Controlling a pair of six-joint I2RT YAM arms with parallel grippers.
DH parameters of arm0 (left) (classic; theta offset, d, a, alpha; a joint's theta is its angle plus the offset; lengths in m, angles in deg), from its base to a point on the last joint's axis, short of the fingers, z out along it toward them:
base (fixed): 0 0 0 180
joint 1: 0 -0.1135 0.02 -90
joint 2: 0 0 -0.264 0
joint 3: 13.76 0 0.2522 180
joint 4: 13.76 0 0.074 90
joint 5: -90 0 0 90
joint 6: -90 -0.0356 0 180
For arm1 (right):
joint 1: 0 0.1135 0.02 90
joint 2: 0 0 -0.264 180
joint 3: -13.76 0 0.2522 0
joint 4: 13.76 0 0.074 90
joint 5: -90 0 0 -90
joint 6: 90 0.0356 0 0
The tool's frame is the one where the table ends.
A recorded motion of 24 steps. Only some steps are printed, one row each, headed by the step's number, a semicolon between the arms.
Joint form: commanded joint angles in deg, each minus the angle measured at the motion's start. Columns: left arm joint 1, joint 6, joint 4, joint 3, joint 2, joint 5; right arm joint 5, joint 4, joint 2, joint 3, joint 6, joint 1.
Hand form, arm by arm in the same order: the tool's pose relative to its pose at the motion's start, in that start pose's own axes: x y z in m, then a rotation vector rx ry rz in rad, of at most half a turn. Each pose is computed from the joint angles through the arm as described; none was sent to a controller.
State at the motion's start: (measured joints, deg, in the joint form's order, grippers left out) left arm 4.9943 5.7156 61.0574 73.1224 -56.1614 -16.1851; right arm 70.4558 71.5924 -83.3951 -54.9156 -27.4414 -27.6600
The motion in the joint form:
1: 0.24 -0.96 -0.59 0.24 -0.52 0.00; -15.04 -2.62 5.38 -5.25 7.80 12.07
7: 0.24 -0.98 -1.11 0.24 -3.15 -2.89; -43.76 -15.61 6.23 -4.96 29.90 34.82
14: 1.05 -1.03 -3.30 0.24 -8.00 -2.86; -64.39 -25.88 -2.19 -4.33 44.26 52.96
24: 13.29 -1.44 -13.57 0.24 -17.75 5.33; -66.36 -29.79 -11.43 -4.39 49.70 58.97
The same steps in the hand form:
1: -0.0025 -0.0005 0.0018 0.0034 -0.0041 0.0211; -0.0081 0.0442 0.0288 0.2166 0.1848 -0.1668
7: -0.0072 0.0011 0.0152 0.0504 0.0356 0.0104; 0.0007 0.0681 0.1045 0.6245 0.3012 -0.2604
14: -0.0162 0.0047 0.0413 0.0552 0.0836 0.0070; 0.0235 0.0648 0.1870 0.8867 0.3030 -0.3438
24: -0.0284 -0.0322 0.1059 0.0588 0.1111 0.1714; 0.0416 0.0411 0.2329 0.9436 0.3816 -0.3082

